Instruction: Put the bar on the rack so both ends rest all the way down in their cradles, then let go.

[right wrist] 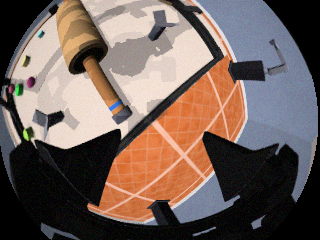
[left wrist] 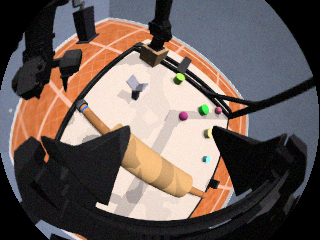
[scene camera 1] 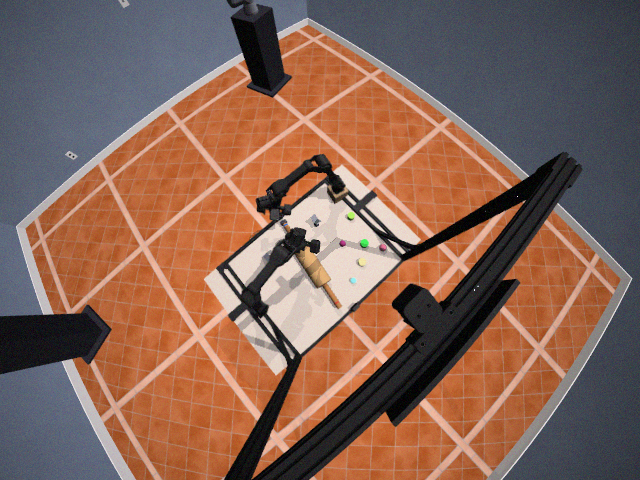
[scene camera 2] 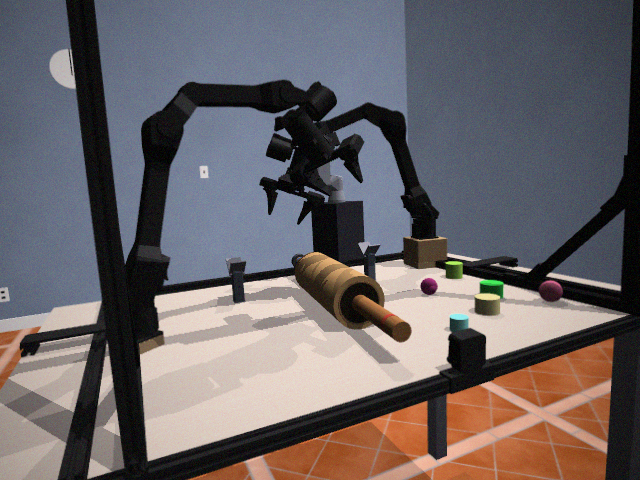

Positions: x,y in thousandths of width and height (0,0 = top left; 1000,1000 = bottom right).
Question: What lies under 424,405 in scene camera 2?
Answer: My right gripper.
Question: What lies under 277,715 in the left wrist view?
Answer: My left gripper.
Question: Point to a bar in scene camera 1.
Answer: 485,549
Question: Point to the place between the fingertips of my left gripper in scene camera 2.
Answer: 541,393
